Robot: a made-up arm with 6 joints.
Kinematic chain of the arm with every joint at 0, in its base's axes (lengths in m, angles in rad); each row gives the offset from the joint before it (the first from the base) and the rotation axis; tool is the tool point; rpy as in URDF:
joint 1: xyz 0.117 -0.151 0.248 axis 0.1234 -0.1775 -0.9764
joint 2: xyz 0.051 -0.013 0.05 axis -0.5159 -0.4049 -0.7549
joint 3: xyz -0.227 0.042 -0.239 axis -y
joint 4: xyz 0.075 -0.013 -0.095 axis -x
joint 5: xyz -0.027 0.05 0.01 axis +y
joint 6: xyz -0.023 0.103 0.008 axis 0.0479 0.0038 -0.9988
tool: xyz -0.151 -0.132 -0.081 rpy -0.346 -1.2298 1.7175
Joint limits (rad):
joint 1: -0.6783..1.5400
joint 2: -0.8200..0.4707
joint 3: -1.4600..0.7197
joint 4: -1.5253..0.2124
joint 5: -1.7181..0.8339
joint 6: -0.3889..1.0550
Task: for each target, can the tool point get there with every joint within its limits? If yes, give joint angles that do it. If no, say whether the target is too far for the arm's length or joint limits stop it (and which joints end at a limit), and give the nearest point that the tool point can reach.
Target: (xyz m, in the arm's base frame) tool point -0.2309 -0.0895 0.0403
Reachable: yes | joints 0.1337 -0.2380 -0.2144 -1.3870 0.1832 -0.0293
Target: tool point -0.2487 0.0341 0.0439
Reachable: yes | joints 0.3306 -0.4860 0.5320 -0.0554 0.5809 0.5419
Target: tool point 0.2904 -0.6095 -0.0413
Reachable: no: joint limits stop it (at a limit: joint 1, joint 2, joint 3, joint 4, joint 5, joint 6) | nearest point 0.2662 -0.4370 -0.0425 | short by 0.174 m
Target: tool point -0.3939 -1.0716 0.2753
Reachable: no: too far | nearest point -0.2756 -0.6462 0.2528 | short by 0.442 m
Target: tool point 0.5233 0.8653 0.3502
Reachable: no: too far | nearest point 0.2629 0.4029 0.1502 | short by 0.567 m
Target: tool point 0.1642 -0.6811 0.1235
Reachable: no: joint limits stop it (at a limit: joint 1, joint 2, joint 4, joint 5) | nearest point 0.0283 -0.5624 0.1921 | short by 0.193 m
